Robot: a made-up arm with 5 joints. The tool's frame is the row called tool. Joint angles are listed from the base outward.
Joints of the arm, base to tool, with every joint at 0 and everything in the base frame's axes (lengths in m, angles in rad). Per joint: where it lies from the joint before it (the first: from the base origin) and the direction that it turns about. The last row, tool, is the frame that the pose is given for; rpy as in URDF.
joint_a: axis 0 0 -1 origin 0.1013 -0.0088 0.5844
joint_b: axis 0 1 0 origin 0.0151 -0.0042 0.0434
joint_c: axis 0 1 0 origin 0.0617 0.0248 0.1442
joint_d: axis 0 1 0 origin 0.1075 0.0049 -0.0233
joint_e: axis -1 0 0 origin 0.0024 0.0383 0.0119
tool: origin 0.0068 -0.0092 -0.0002 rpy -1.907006 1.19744 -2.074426
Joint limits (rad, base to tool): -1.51..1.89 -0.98..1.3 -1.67..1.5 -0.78..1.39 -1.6..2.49
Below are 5 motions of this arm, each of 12 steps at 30 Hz.
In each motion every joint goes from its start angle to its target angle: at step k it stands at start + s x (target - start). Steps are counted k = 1, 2, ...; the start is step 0. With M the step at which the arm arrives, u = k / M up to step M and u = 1 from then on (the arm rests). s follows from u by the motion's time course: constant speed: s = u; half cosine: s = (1 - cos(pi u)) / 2; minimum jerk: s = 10 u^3 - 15 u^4 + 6 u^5.
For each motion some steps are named. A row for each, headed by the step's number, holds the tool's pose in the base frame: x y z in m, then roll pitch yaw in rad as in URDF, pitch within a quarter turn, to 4 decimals.
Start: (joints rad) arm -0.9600 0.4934 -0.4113 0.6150 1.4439
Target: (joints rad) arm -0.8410 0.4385 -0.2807 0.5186 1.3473
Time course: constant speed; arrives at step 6
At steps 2, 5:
2: 0.2097 0.2363 0.7034 -2.1043 -0.2440 -0.6802
5: 0.2216 0.2259 0.7029 -2.0954 -0.2061 -0.7722

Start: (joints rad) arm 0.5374 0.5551 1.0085 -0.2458 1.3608
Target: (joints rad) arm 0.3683 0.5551 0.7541 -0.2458 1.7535
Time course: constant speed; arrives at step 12
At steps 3, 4, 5, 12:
3: 0.2637 -0.0254 0.6068 -2.6859 -0.2360 -1.9130
4: 0.2661 -0.0239 0.6069 -2.6661 -0.2498 -1.8726
5: 0.2686 -0.0224 0.6072 -2.6468 -0.2648 -1.8327
12: 0.2849 -0.0097 0.6101 -2.5264 -0.3992 -1.5648

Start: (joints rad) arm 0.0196 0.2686 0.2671 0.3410 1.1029
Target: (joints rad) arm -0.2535 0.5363 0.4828 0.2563 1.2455
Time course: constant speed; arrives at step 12
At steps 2, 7, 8, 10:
2: 0.3139 0.0564 0.6692 -2.3786 -0.0770 -1.7404
7: 0.3005 0.0800 0.6402 -2.5385 -0.1343 -1.5587
8: 0.2969 0.0843 0.6347 -2.5711 -0.1433 -1.5207
10: 0.2891 0.0926 0.6239 -2.6371 -0.1588 -1.4433

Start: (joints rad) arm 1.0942 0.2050 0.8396 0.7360 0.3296
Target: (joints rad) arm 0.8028 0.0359 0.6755 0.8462 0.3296
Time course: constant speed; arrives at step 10
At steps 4, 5, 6, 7, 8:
4: 0.2346 -0.1081 0.6521 -3.0804 -0.2716 2.8411
5: 0.2382 -0.1052 0.6553 -3.0660 -0.2542 2.8665
6: 0.2416 -0.1021 0.6587 -3.0517 -0.2368 2.8922
7: 0.2450 -0.0988 0.6621 -3.0375 -0.2193 2.9181
8: 0.2482 -0.0953 0.6656 -3.0234 -0.2017 2.9443

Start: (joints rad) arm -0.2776 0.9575 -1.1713 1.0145 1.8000
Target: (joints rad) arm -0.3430 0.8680 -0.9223 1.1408 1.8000
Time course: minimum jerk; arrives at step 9
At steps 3, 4, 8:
3: 0.3695 0.1402 0.6662 -2.3254 -0.4941 -0.9539
4: 0.3672 0.1433 0.6643 -2.3824 -0.4763 -0.9152
8: 0.3585 0.1526 0.6582 -2.5557 -0.4119 -0.8018

